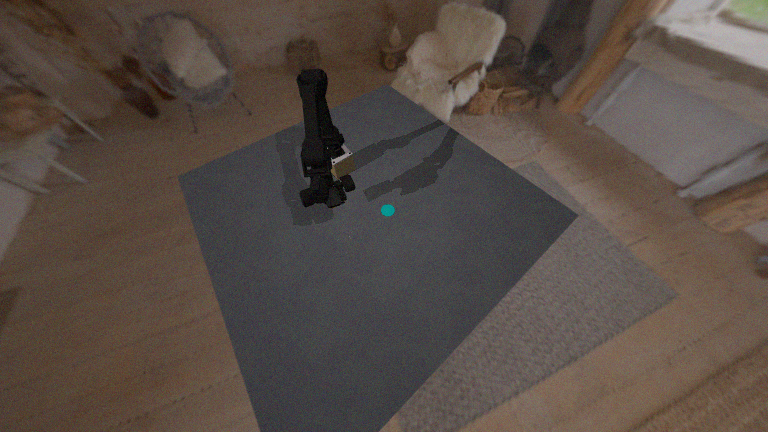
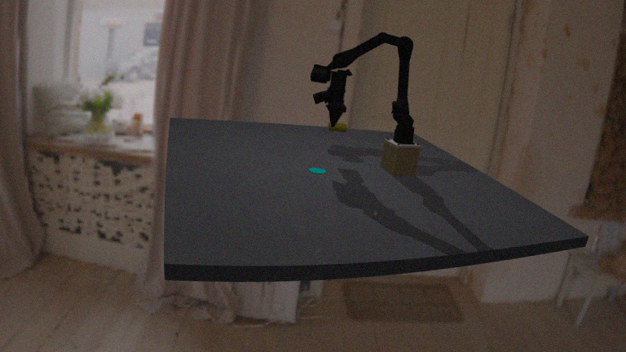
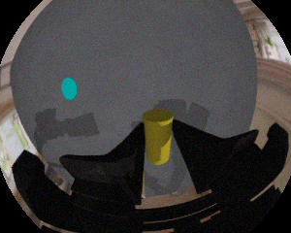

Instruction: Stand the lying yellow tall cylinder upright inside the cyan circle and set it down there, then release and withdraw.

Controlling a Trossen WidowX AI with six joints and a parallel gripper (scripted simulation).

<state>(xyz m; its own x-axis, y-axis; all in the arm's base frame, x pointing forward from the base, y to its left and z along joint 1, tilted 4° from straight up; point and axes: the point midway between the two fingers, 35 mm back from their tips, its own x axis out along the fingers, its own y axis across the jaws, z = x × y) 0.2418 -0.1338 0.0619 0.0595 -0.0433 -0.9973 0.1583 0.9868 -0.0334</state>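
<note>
The yellow cylinder is 2 cm behind my gripper tip. Round my gripper tip: cyan circle (9 cm ahead, 20 cm to the left, 12 cm below).
</note>
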